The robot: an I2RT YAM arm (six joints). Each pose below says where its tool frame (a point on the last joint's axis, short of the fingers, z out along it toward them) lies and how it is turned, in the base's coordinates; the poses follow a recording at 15 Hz.
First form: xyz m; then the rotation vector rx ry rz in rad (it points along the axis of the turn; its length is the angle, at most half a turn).
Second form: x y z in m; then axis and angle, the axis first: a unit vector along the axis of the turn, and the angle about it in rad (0 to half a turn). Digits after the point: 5 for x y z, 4 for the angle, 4 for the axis.
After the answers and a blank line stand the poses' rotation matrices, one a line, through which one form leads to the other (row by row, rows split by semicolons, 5 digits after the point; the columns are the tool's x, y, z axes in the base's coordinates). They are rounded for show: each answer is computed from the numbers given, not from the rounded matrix.
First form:
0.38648 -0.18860 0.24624 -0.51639 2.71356 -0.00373
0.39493 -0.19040 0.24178 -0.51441 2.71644 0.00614
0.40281 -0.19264 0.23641 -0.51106 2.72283 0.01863
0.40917 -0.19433 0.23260 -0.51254 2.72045 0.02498
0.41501 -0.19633 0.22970 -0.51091 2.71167 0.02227
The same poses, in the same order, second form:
0.38648 -0.18860 0.24624 -0.1869 0.9824 -0.0014 2.7623
0.39493 -0.19040 0.24178 -0.1861 0.9825 0.0022 2.7647
0.40281 -0.19264 0.23641 -0.1845 0.9828 0.0067 2.7704
0.40917 -0.19433 0.23260 -0.1851 0.9827 0.0090 2.7684
0.41501 -0.19633 0.22970 -0.1851 0.9827 0.0081 2.7595

-0.86150 -0.35374 0.36426; -0.35474 0.93258 0.06667; -0.36329 -0.07178 -0.92891
-0.86301 -0.35361 0.36079; -0.35198 0.93318 0.07268; -0.36238 -0.06426 -0.92981
-0.86617 -0.35269 0.35406; -0.34781 0.93417 0.07967; -0.35885 -0.05414 -0.93182
-0.86498 -0.35463 0.35502; -0.34805 0.93365 0.08462; -0.36148 -0.05037 -0.93102
-0.86179 -0.35377 0.36355; -0.34775 0.93379 0.08433; -0.36931 -0.05375 -0.92775

